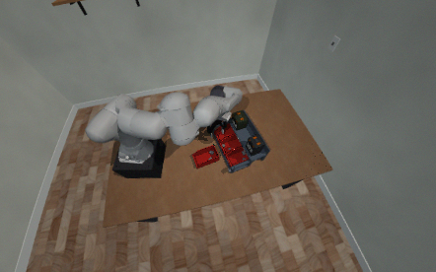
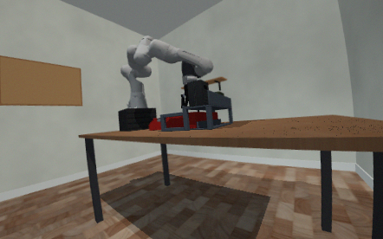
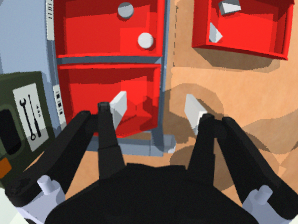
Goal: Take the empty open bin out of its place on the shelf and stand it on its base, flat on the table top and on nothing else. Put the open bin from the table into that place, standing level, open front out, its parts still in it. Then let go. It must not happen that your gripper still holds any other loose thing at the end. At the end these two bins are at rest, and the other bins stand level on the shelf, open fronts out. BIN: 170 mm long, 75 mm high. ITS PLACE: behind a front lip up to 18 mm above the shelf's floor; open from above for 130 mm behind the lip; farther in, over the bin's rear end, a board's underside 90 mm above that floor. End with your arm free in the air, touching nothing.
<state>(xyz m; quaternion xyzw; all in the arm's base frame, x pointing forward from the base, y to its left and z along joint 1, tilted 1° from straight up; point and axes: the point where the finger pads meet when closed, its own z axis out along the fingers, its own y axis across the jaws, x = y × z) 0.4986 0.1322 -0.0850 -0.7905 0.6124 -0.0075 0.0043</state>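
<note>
The grey shelf lip lies 110 mm to the right of my hand, 70 mm below it and 20 mm ahead of it. From my hand the other things lie so: black box: 230 mm ahead, 180 mm to the right, 80 mm above.
</note>
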